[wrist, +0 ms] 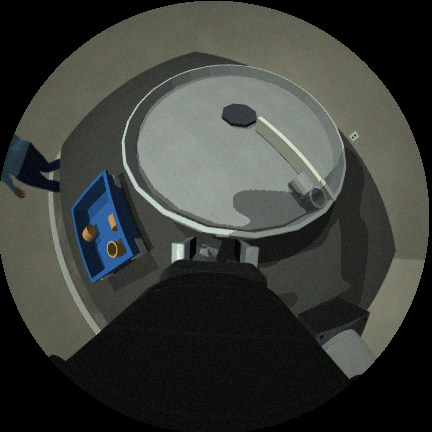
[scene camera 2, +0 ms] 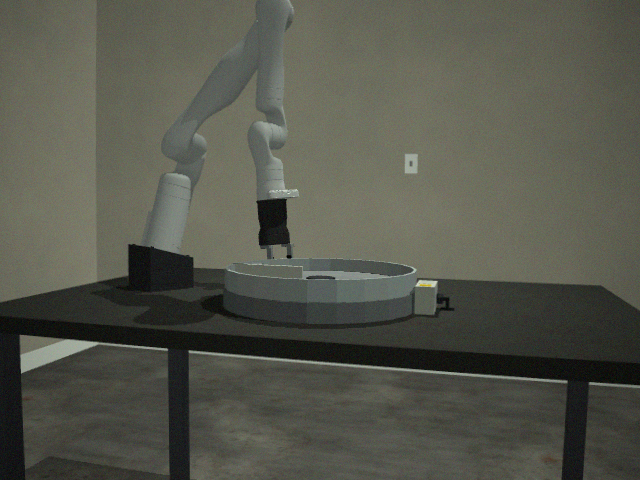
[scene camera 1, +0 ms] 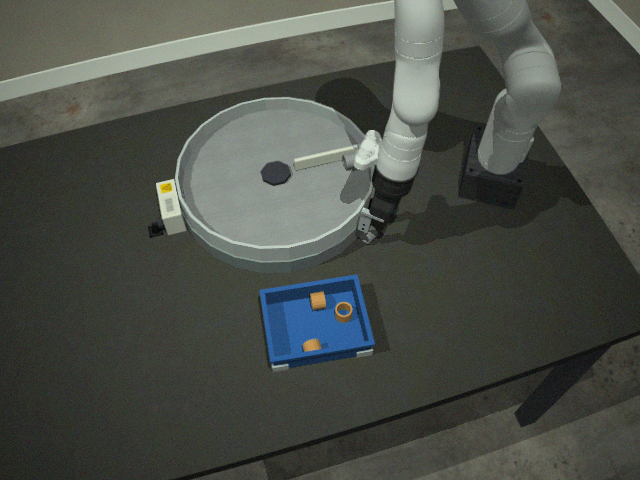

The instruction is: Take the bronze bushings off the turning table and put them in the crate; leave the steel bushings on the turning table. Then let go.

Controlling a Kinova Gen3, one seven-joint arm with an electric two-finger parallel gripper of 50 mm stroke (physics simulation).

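Frame: origin at the arm's base, x ahead, y left, z up, level; millimetres.
Seen in the pictures: gripper, between the fingertips: (wrist: 214, 245) (scene camera 1: 368, 219); arm's base, origin of its link: (wrist: 336, 346) (scene camera 2: 161, 250) (scene camera 1: 498, 155).
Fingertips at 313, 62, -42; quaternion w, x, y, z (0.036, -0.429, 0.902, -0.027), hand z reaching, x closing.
Note:
Pixels of each thing's top centre, then the offset from my fingertips to it, as dx, dy, dz. "*": a spot on its surface instead.
- blue crate, centre of its top: (scene camera 1: 315, 316) (wrist: 92, 226) +158, +181, -3
- pale bar, a spot on its surface: (wrist: 289, 148) (scene camera 1: 326, 156) (scene camera 2: 274, 266) * +43, -166, +26
- dark hub, centre of its top: (wrist: 238, 112) (scene camera 1: 275, 171) (scene camera 2: 320, 277) +154, -166, +8
- white box, a spot on its surface: (scene camera 2: 425, 298) * +391, -209, -19
Three bronze bushings are in the blue crate (scene camera 1: 266, 330) (wrist: 116, 215): one bushing (scene camera 1: 317, 300) (wrist: 113, 222) lies near the turning table, one bushing (scene camera 1: 311, 345) (wrist: 90, 233) lies by the far wall, and one bushing (scene camera 1: 343, 319) (wrist: 121, 248) stands upright. Two steel bushings, one (wrist: 300, 183) (scene camera 1: 348, 161) and another (wrist: 316, 197), are on the turning table (scene camera 1: 237, 206) (scene camera 2: 320, 291) (wrist: 185, 150) beside the pale bar. No bronze bushing shows there. My gripper (scene camera 1: 367, 229) (scene camera 2: 279, 253) (wrist: 214, 245) is open and empty, above the rim side nearest the crate. A small grey shape shows between the fingers in the wrist view, unclear.
A pale bar (scene camera 1: 323, 158) (scene camera 2: 268, 270) (wrist: 289, 148) runs from near the dark hub (scene camera 1: 275, 173) (wrist: 239, 115) to the rim. A white box (scene camera 1: 169, 206) (scene camera 2: 425, 298) stands against the turning table's outer wall. The arm's black base (scene camera 1: 488, 180) (scene camera 2: 161, 268) (wrist: 335, 317) stands on the table.

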